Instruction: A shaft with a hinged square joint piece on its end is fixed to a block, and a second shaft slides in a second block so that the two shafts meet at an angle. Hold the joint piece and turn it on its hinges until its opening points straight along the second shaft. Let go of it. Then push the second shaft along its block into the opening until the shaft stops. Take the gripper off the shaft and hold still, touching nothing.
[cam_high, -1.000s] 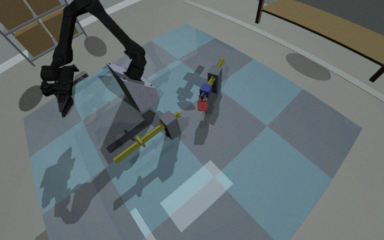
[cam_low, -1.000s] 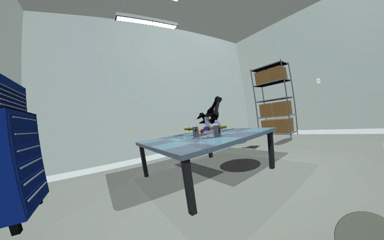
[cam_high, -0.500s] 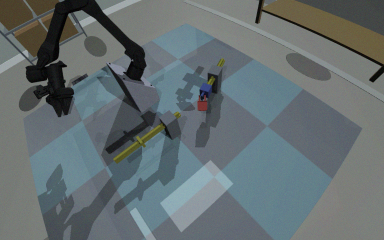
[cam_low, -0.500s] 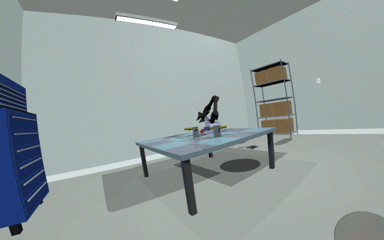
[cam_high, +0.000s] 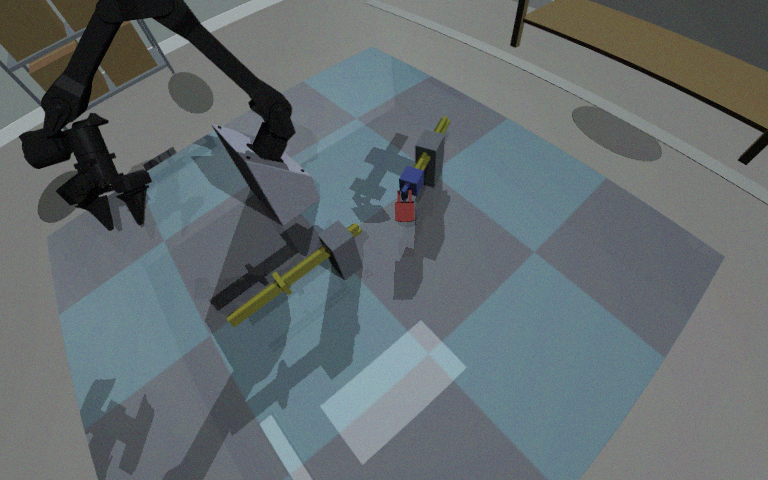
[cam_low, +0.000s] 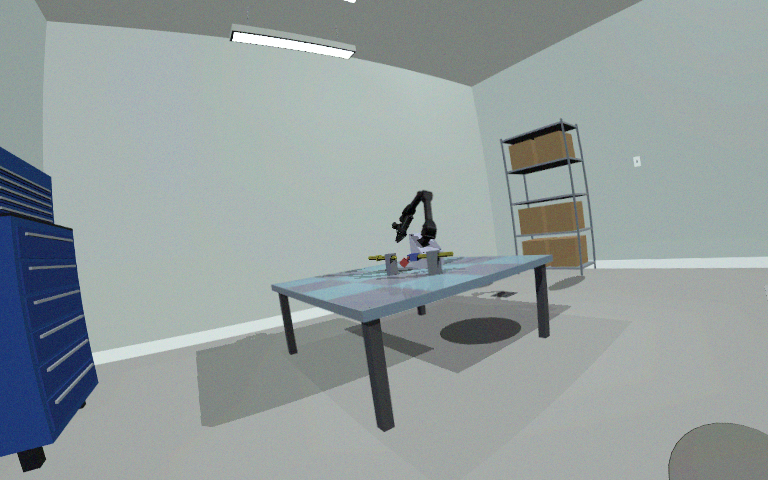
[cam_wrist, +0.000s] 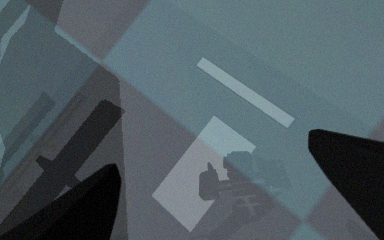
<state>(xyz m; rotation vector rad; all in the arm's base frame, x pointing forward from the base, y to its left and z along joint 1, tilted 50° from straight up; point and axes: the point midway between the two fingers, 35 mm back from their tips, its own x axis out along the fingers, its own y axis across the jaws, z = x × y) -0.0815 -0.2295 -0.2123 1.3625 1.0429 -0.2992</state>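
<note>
My gripper tip is 45 cm to the right of the dark red joint piece, 36 cm short of it and 10 cm above it.
</note>
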